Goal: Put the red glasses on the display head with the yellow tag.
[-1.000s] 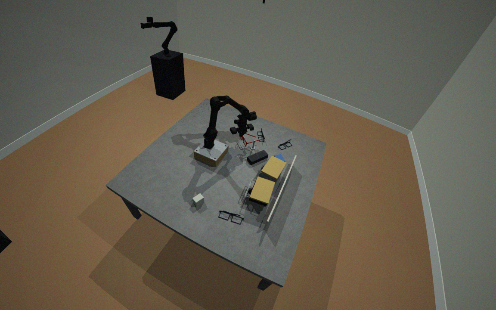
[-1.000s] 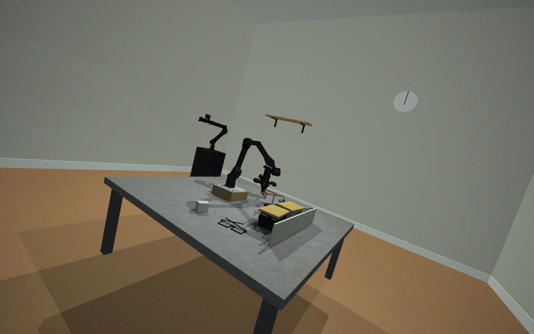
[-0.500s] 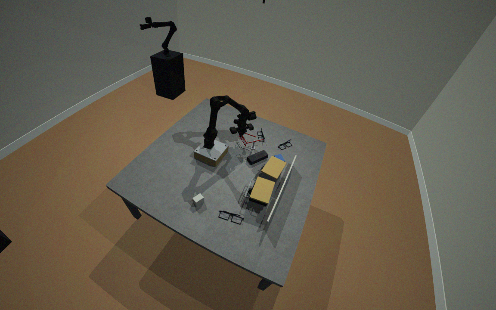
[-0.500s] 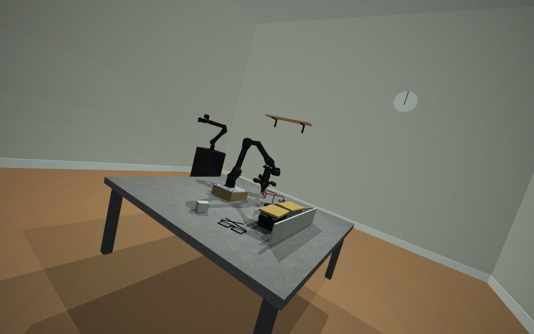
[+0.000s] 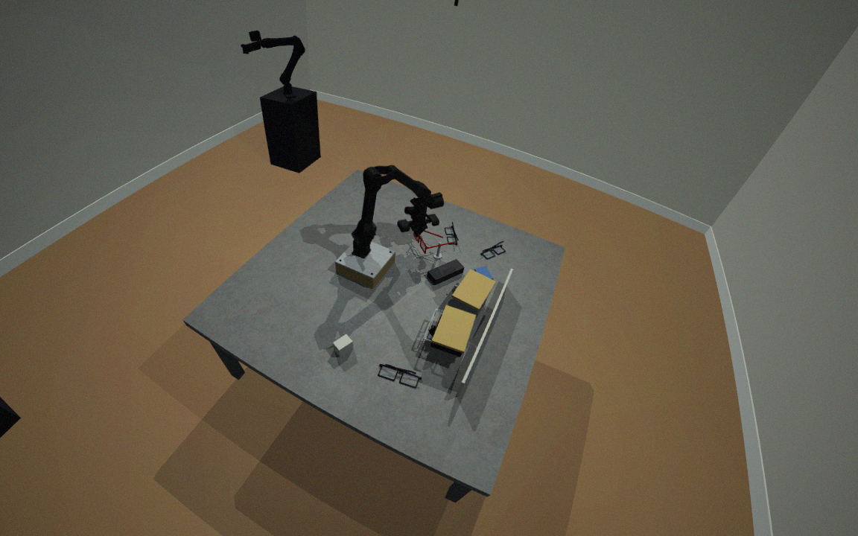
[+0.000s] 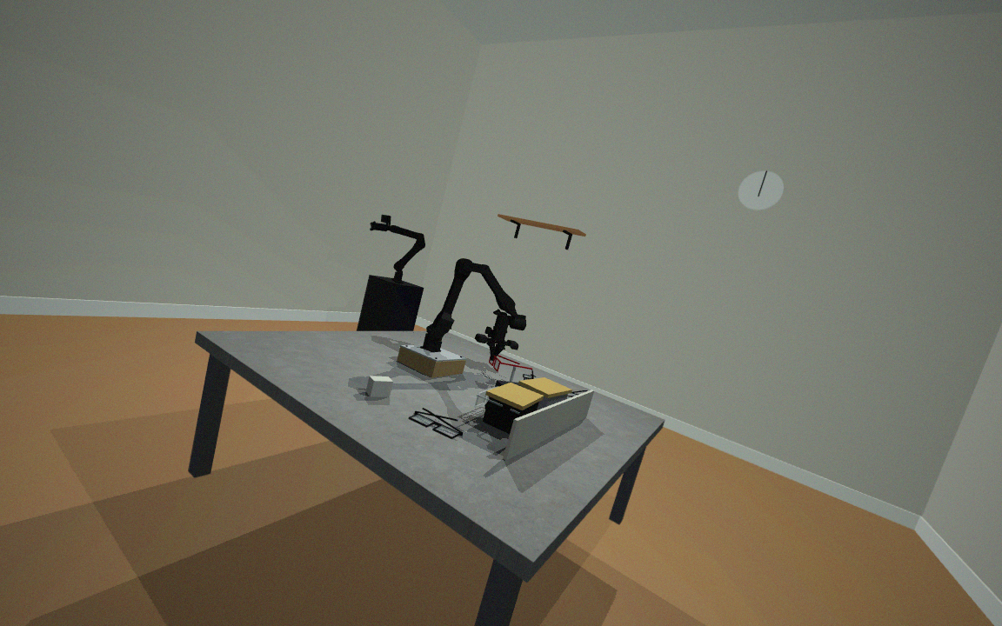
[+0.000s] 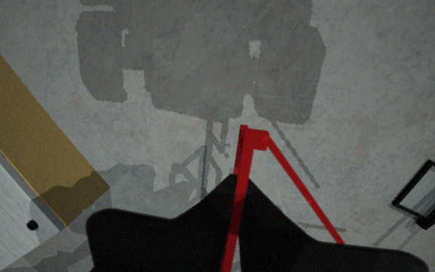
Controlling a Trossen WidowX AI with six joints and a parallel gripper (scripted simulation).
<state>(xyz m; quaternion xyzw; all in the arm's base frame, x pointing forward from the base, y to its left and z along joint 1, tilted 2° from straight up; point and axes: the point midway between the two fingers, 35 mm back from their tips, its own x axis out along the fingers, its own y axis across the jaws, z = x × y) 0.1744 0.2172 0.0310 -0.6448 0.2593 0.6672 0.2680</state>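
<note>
The peg stand is 12 cm ahead of my gripper tip, 4 cm below it and 2 cm to the right of it. Also, from my gripper tip: white panel (45 cm ahead, 34 cm to the right); then dark case (19 cm ahead, 11 cm to the right, 4 cm below); then blue tag (35 cm ahead, 6 cm below, 2 cm to the right).
</note>
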